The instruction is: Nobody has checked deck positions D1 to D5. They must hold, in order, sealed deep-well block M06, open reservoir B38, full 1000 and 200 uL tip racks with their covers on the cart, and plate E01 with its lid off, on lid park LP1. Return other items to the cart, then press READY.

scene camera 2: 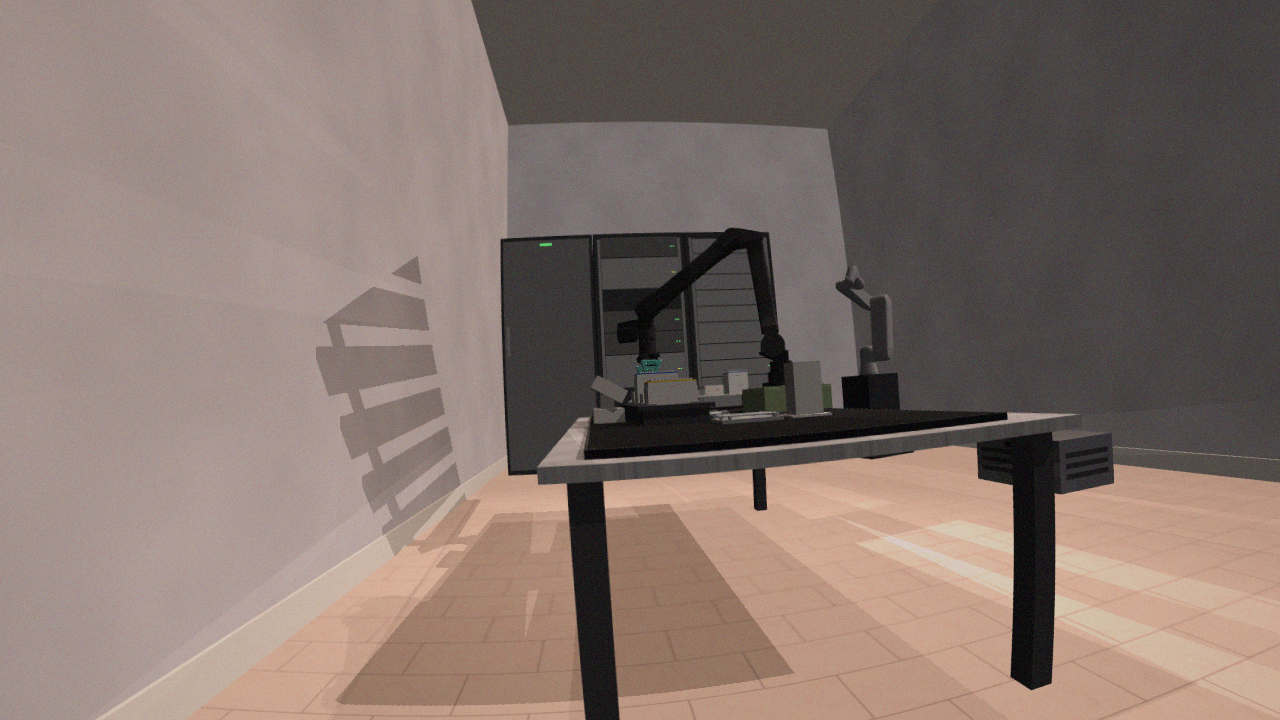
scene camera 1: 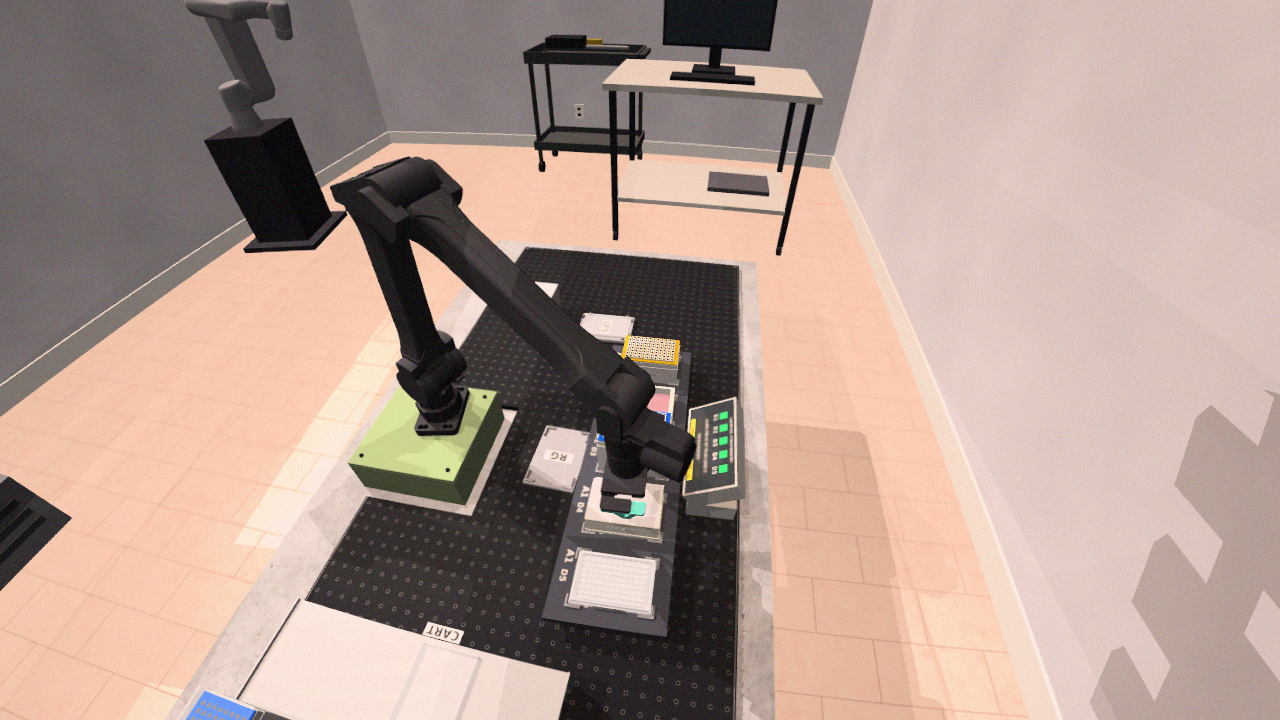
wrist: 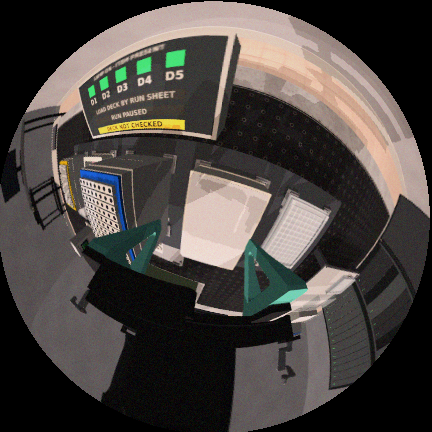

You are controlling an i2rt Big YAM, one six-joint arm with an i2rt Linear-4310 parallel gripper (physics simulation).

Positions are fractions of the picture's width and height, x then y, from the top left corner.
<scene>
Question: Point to a white device with green screen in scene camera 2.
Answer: At 0.63,0.54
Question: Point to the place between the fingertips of my gripper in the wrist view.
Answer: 0.47,0.54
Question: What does my gripper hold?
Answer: Nothing.
</scene>
